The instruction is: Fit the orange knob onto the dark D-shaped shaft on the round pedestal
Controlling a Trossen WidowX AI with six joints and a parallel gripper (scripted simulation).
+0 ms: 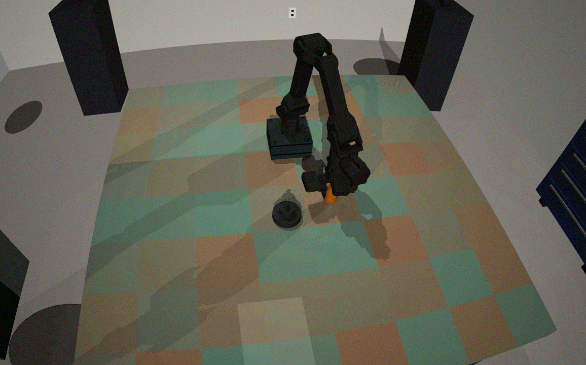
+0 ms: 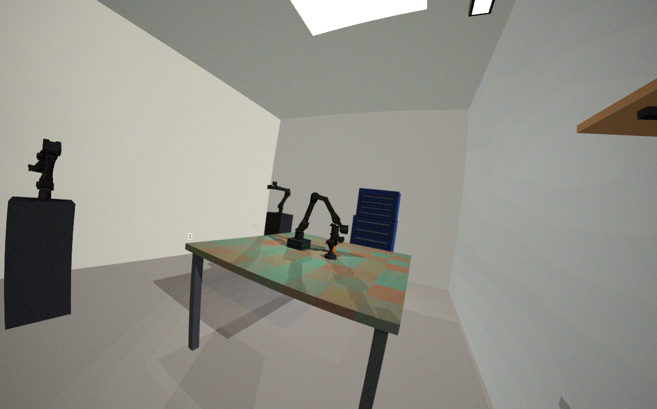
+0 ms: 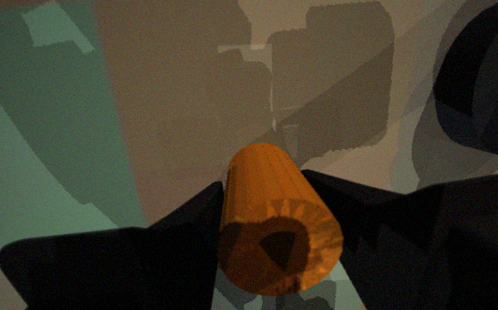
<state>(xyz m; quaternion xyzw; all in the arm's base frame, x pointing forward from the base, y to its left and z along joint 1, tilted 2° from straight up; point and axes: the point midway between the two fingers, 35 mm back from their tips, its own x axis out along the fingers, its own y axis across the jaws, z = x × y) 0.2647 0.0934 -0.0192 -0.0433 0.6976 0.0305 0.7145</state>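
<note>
Now: the pedestal 14 cm to the right of my gripper tip, 6 cm ahead of it and 2 cm above it. Also, from my gripper tip: orange knob 2 cm above.
</note>
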